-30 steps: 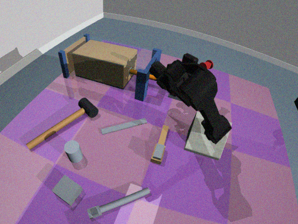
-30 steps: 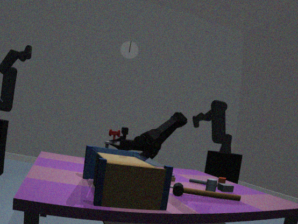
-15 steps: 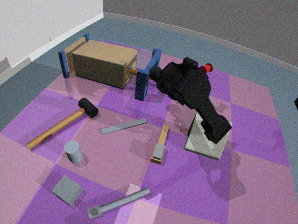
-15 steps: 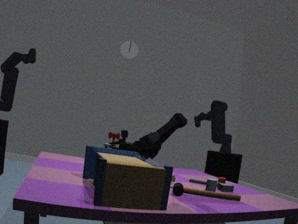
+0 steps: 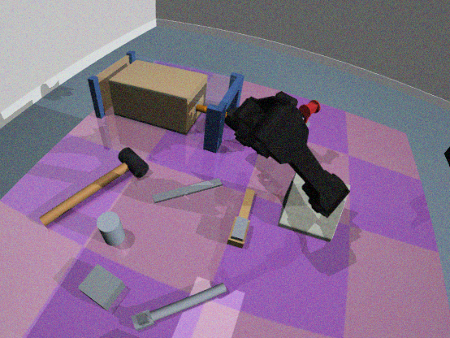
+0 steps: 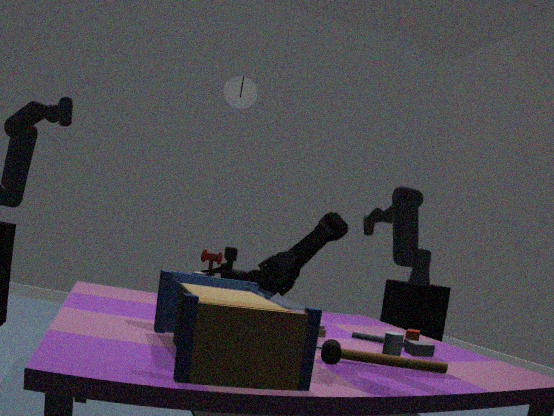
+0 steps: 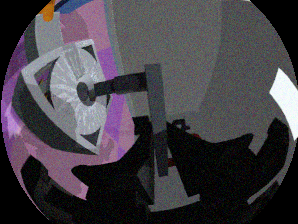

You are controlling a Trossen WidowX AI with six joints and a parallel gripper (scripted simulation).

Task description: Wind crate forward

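The red knob is 40 mm behind my gripper tip, 40 mm to the left of it and 40 mm above it. From my gripper tip the other things lie so: grey winch (30 mm ahead, 20 mm to the right, 120 mm below); blue frame (210 mm ahead, 10 mm to the right, 40 mm below); grey crank handle (10 mm behind, 20 mm to the left, 10 mm above).
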